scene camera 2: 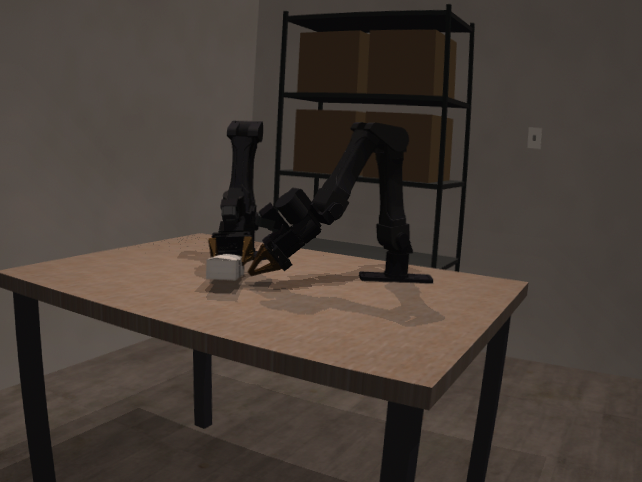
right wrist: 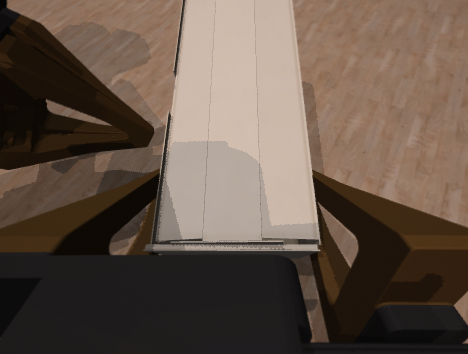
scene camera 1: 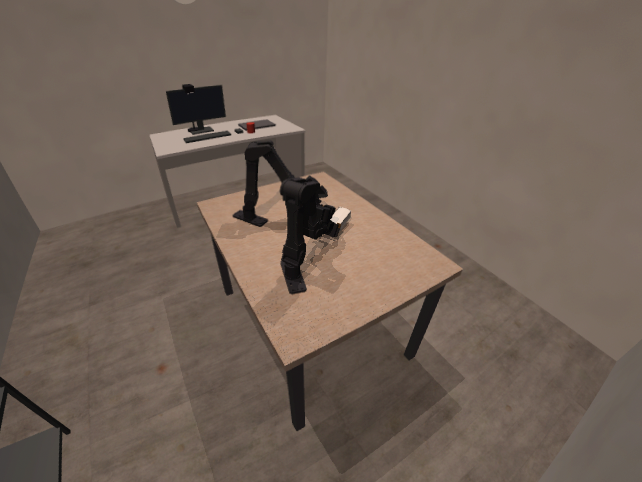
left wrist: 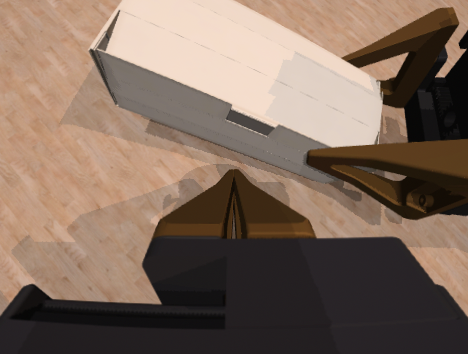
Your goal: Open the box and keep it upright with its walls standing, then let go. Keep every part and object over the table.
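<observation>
A long white box lies closed, its top panel flat with two crease lines. A dark notch shows at its long upper edge in the left wrist view. My right gripper is shut on the box near one end, one finger on each long side. In scene camera 2 the box appears slightly above the table. My left gripper is shut and empty, its tips beside the box's notched long side, with a gap between them in the left wrist view.
The right arm's base and the left arm's base stand along one table edge. The shadows of both arms fall on the table. A white desk with a monitor and a red cup stands behind. A shelf rack stands beyond the table.
</observation>
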